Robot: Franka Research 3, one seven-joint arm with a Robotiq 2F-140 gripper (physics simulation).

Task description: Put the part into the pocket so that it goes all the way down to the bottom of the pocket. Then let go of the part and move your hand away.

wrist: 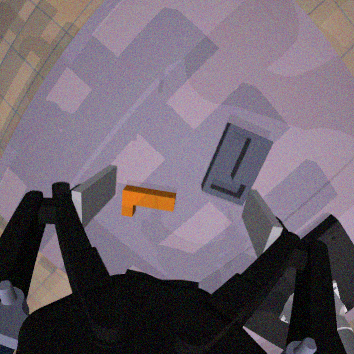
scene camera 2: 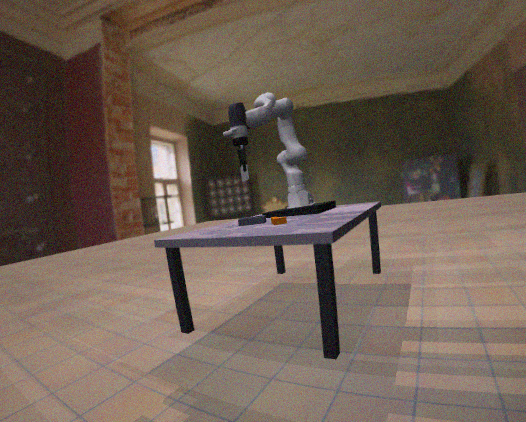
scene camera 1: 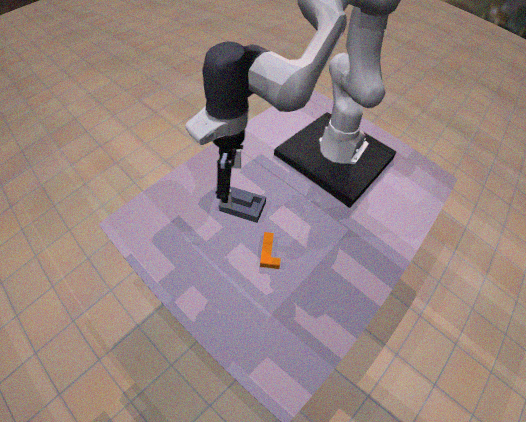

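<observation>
The orange L-shaped part (scene camera 1: 267, 250) (scene camera 2: 278, 220) (wrist: 149, 197) lies flat on the table, apart from the dark grey block (scene camera 1: 242, 214) (scene camera 2: 251, 220) (wrist: 258, 161) that has the L-shaped pocket. The pocket opens upward and the part is outside it. My gripper (scene camera 1: 231, 181) (scene camera 2: 244, 174) (wrist: 179, 191) points down, open and empty, and hangs well above the table. In the wrist view the part shows between the two finger pads, nearer the left one, and the block shows near the right one. In scene camera 1 a finger overlaps the block's left end.
The purple table (scene camera 1: 225, 325) (scene camera 2: 240, 240) carries the part and the block. The robot's base stands on a black plate (scene camera 1: 300, 156) (scene camera 2: 325, 206) towards the back, beyond the block and the part. Patchy shadows lie across the table top.
</observation>
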